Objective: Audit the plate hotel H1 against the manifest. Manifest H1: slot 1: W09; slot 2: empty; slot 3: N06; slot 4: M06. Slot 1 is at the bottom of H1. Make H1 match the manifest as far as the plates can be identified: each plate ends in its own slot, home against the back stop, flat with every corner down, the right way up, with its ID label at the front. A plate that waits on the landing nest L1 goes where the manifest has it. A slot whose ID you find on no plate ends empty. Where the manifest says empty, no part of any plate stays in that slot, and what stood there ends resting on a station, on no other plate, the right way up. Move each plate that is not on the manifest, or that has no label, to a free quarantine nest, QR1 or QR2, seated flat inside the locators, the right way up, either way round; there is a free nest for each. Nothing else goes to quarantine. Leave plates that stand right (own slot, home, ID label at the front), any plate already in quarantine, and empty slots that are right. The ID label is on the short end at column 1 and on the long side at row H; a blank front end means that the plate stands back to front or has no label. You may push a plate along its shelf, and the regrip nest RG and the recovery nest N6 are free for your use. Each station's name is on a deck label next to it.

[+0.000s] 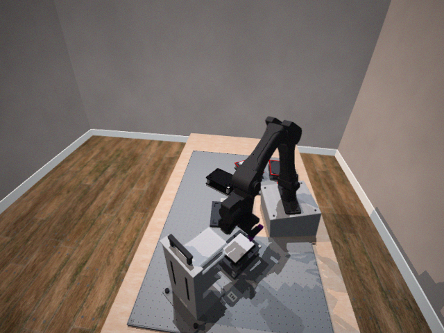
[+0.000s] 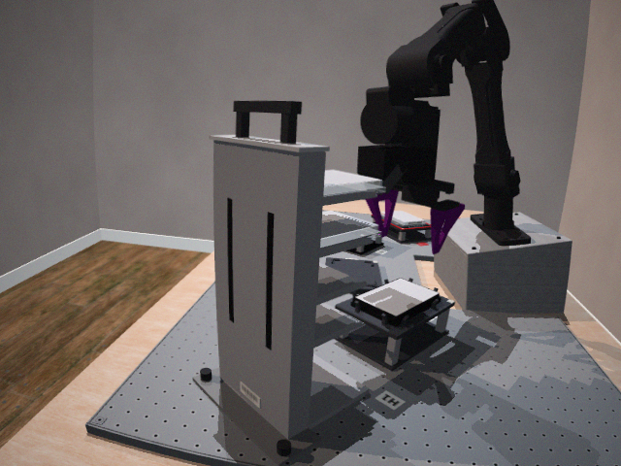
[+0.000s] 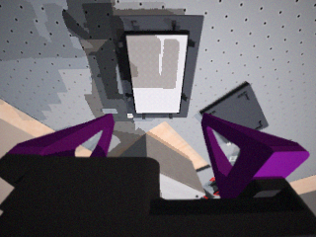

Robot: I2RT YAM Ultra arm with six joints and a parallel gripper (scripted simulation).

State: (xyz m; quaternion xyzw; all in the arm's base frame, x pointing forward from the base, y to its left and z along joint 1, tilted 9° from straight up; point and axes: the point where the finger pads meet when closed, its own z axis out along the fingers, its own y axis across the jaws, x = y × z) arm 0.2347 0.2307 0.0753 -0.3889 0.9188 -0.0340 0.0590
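My gripper is now 10 mm short of the dark plate, 10 mm to the right of it and 100 mm above it. Also, from my hand: plate hotel H1: 190 mm ahead, 200 mm to the left, 10 mm below; black raised nest: 70 mm ahead, 470 mm to the right, 120 mm below; h1 deck label: 30 mm ahead, 170 mm to the left, 160 mm below.
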